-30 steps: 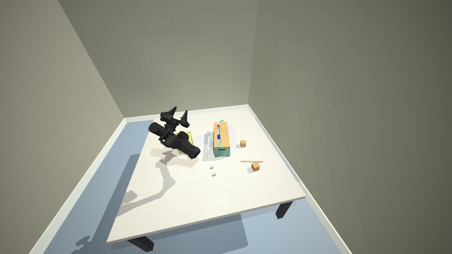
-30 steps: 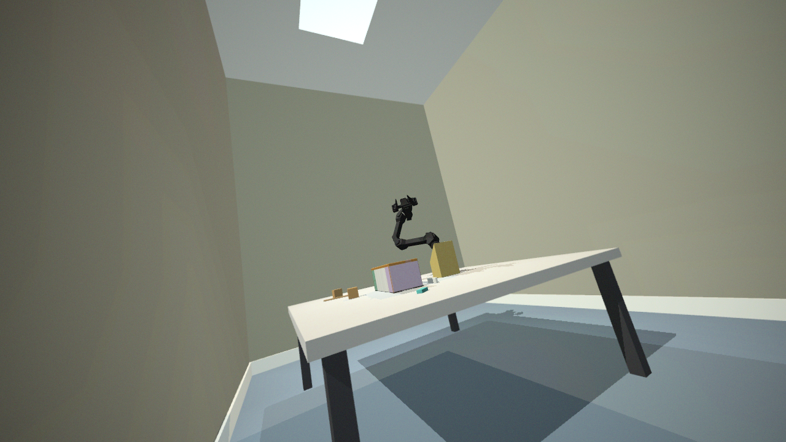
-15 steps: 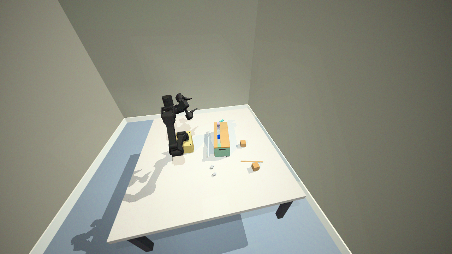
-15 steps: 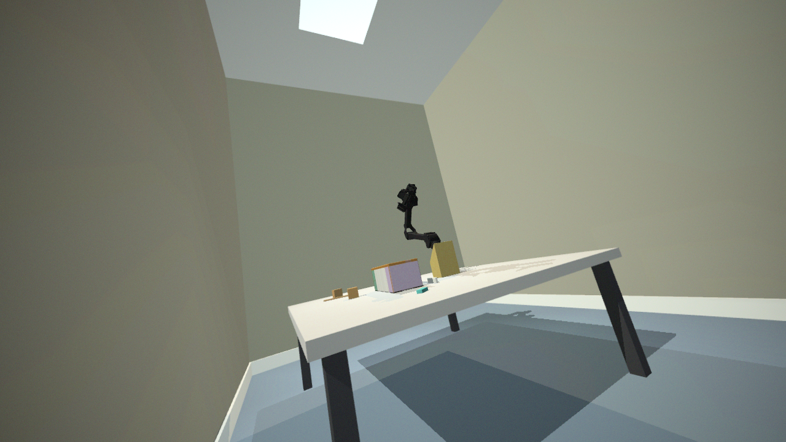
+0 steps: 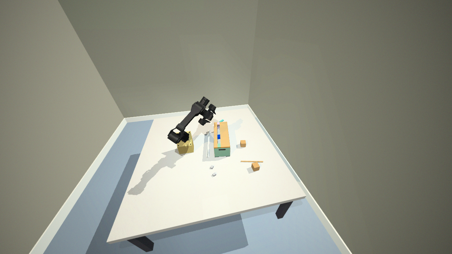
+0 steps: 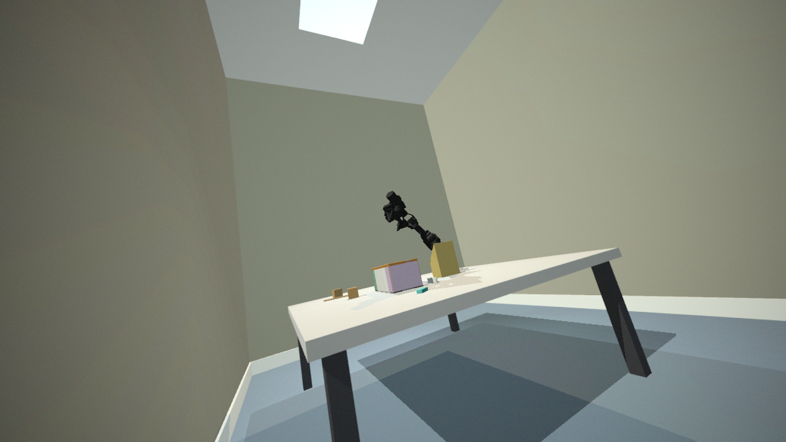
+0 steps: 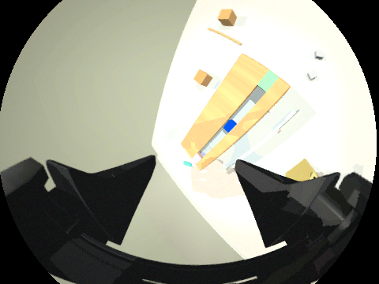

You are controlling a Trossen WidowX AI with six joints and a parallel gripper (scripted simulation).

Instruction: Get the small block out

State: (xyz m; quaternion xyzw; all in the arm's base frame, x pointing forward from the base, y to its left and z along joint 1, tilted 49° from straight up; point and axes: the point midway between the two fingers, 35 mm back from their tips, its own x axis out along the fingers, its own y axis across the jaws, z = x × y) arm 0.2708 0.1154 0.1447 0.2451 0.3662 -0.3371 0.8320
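Right now the small blue block is 25 cm below my gripper tip, 5 cm ahead of it and 3 cm to the left of it. From my gripper tip the other things lie so: teal piece 40 cm to the left, 33 cm below, 16 cm ahead; thin wooden stick 33 cm below, 28 cm to the right, 28 cm ahead; box 27 cm below, 3 cm to the left, 3 cm ahead.
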